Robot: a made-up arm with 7 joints.
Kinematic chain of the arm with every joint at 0, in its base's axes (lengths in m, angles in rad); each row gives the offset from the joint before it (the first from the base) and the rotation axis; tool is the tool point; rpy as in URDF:
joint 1: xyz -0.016 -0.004 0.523 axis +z
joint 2: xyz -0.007 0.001 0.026 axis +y
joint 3: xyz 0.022 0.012 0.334 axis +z
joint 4: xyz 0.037 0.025 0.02 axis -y
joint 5: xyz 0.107 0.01 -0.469 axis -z
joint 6: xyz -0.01 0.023 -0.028 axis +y
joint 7: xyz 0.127 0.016 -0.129 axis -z
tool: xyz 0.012 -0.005 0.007 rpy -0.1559 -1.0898 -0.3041
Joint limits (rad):
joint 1: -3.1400..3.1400
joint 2: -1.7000..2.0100
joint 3: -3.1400..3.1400
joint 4: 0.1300..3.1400
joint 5: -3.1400..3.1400
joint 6: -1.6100..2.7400
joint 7: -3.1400..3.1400
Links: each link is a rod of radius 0.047 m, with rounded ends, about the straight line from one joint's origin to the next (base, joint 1, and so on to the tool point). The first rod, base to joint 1, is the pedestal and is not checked.
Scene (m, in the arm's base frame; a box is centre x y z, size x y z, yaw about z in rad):
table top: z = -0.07
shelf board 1: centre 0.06 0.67 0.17 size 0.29 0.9 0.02 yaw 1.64
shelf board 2: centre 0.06 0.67 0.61 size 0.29 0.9 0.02 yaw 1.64
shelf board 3: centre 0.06 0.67 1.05 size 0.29 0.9 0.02 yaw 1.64
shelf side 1: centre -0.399 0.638 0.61 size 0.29 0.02 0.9 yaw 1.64
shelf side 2: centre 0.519 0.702 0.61 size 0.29 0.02 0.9 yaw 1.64
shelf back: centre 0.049 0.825 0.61 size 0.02 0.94 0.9 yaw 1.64
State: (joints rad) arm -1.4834 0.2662 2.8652 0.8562 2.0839 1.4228 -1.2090
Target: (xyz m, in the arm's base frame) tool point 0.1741 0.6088 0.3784
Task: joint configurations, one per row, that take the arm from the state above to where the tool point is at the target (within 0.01 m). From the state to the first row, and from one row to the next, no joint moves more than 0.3 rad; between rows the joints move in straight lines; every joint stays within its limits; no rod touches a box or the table.
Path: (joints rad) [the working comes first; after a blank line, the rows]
Joints at the target: -1.6080 -0.3883 2.7727 0.8609 2.1068 1.3223 -1.1963
Straight joint move there: touches shelf board 2.

1: -1.5468 0.5159 2.8202 0.6541 2.0366 1.5504 -1.2200
2: -1.6101 0.7657 2.7751 0.4519 1.9893 1.6779 -1.2310
3: -1.6735 1.0154 2.7301 0.2498 1.9420 1.8055 -1.2420
4: -1.7371 0.7377 2.6938 0.2349 1.9787 1.6842 -1.2362
5: -1.8007 0.4601 2.6575 0.2199 2.0154 1.5630 -1.2303
6: -1.8643 0.1824 2.6211 0.2050 2.0521 1.4417 -1.2245
7: -1.7789 -0.0078 2.6717 0.4236 2.0703 1.4019 -1.2151
8: -1.6935 -0.1980 2.7222 0.6423 2.0886 1.3621 -1.2057
9: -1.6080 -0.3883 2.7727 0.8609 2.1068 1.3223 -1.1963

